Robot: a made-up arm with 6 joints.
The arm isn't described. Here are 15 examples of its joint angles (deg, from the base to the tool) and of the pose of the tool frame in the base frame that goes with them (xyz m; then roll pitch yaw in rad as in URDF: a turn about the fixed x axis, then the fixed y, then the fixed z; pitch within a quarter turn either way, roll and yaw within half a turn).
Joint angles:
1: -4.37 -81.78 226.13 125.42 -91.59 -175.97
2: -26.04 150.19 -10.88 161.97 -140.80 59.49
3: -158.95 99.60 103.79 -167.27 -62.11 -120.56
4: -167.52 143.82 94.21 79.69 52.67 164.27
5: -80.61 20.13 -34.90 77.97 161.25 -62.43
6: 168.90 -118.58 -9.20 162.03 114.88 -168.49
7: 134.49 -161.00 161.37 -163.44 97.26 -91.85
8: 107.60 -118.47 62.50 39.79 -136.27 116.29
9: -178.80 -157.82 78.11 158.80 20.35 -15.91
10: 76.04 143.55 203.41 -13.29 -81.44 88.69
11: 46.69 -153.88 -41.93 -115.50 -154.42 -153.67
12: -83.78 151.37 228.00 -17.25 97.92 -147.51
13: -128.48 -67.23 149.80 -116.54 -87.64 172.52
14: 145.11 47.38 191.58 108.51 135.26 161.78
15: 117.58 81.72 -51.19 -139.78 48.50 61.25
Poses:
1: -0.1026 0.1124 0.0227 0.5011 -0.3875 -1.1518
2: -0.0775 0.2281 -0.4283 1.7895 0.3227 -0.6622
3: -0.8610 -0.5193 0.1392 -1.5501 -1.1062 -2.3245
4: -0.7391 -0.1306 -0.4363 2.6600 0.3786 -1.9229
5: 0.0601 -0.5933 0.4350 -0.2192 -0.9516 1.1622
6: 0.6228 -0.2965 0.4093 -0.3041 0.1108 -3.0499
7: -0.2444 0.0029 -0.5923 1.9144 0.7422 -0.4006
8: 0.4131 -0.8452 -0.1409 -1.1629 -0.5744 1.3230
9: 0.4119 -0.1590 -0.6810 0.5325 0.6373 -0.1362
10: 0.3107 0.5244 0.1994 -1.4242 0.3624 1.5727
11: -0.2322 -0.1335 0.2616 1.7591 1.1339 1.9857
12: -0.1261 -0.4279 0.2206 -0.6359 -0.0848 1.9786
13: 0.6581 0.6988 0.2770 1.0134 0.3911 -0.9297
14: 0.0485 -0.1034 0.7237 -0.5946 0.2365 -2.9938
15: -0.1726 0.0339 0.0390 -1.5265 0.0961 -0.5821
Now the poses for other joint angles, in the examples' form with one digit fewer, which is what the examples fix.
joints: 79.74 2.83 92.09 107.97 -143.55 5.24
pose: -0.079 -0.127 1.229 -0.112 0.931 -0.509
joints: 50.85 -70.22 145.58 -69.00 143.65 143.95
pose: -0.565 -0.796 0.267 2.854 -0.303 0.269
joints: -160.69 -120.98 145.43 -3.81 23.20 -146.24
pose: 0.403 0.331 -0.509 2.540 1.228 -2.883
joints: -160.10 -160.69 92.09 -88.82 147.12 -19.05
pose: 0.454 0.168 -0.661 -0.182 -0.925 2.364
